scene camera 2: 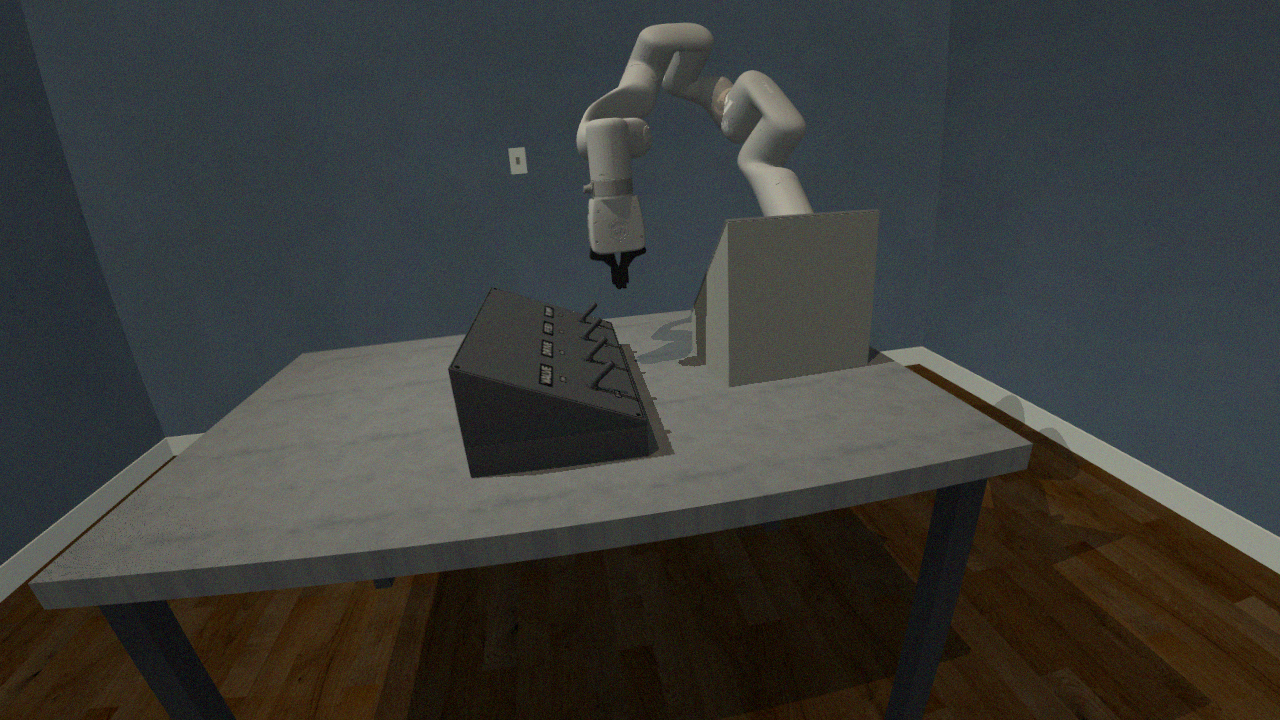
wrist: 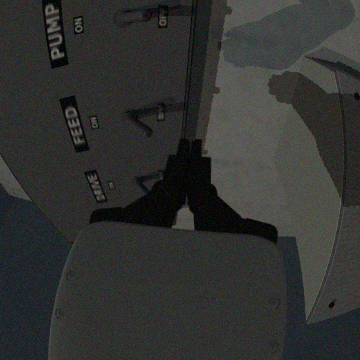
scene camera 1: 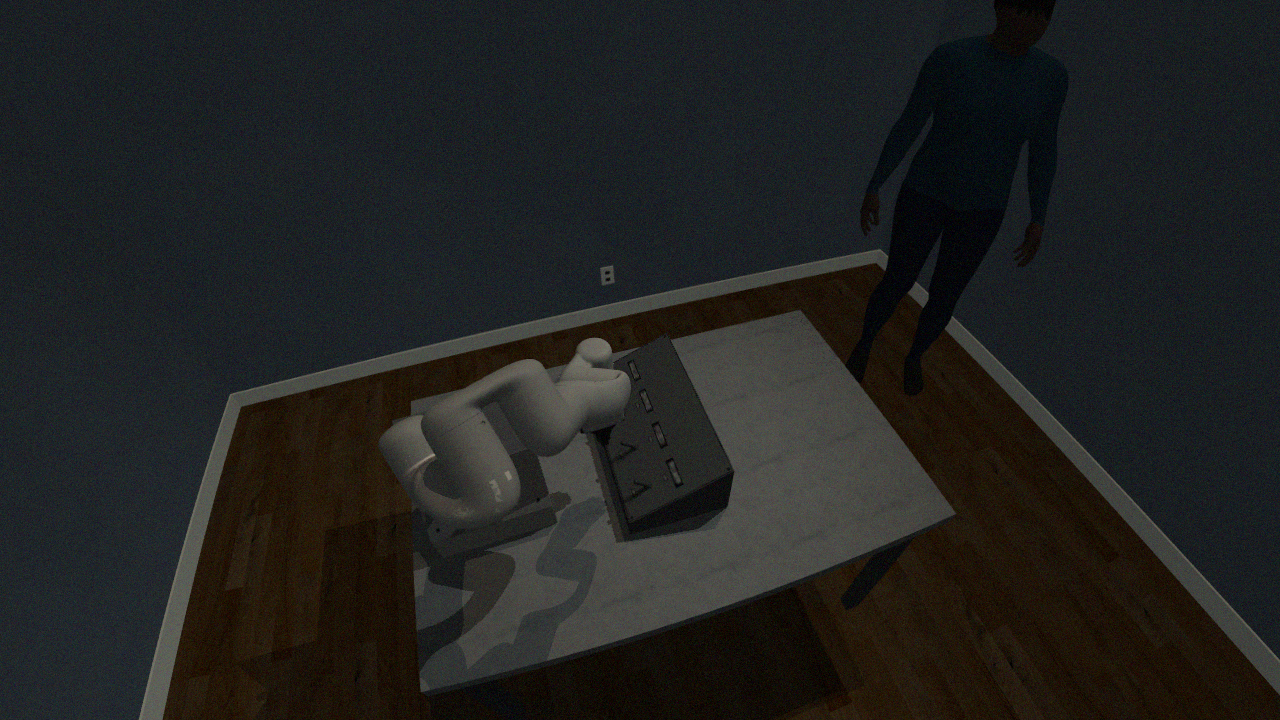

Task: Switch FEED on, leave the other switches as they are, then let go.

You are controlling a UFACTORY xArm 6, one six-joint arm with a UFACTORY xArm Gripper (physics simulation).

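Places are measured from the arm's base along level axes (x ahead, y left, z up), in centimetres.
Where they show: gripper, between the fingertips: (scene camera 2: 621, 287) (wrist: 190, 153) (scene camera 1: 603, 441); arm's base, origin of its link: (scene camera 2: 804, 252).
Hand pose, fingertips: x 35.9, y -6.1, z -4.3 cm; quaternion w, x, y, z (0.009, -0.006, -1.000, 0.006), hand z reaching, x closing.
Things, the pixels of their top centre, and the offset from my fingertips. "spot": a spot on its surface instead. Level surfaces: height alone.
- PUMP label, centre of its top: (wrist: 51, 31) (scene camera 2: 548, 309) (scene camera 1: 674, 471) dx +13.5, dy -11.3, dz -5.5 cm
- mark, a spot on its surface: (wrist: 94, 122) spot: dx +12.3, dy +1.0, dz -7.0 cm
- grey table, height of its surface: dz -17.7 cm
A dark sloped switch panel (scene camera 1: 687, 420) (scene camera 2: 501, 335) (wrist: 30, 115) stands on the table. Its FEED label (wrist: 75, 124) lies between the PUMP label (wrist: 54, 34) and a third, blurred label (wrist: 96, 186) in the wrist view. The FEED lever (wrist: 140, 121) (scene camera 2: 597, 350) (scene camera 1: 624, 451) leans toward the panel's low edge, the side away from its ON mark (wrist: 94, 122). In scene camera 2 the other levers lean much the same way. My gripper (scene camera 1: 605, 437) (scene camera 2: 620, 283) (wrist: 190, 153) is shut and empty, above the low edge of the panel, apart from the levers.
A large pale box-like block (scene camera 2: 801, 300) stands by the arm's base, on the low-edge side of the panel. The panel rests on a grey table (scene camera 1: 805, 429) (scene camera 2: 358, 501). A person (scene camera 1: 984, 134) stands beyond the table's far right corner in scene camera 1.
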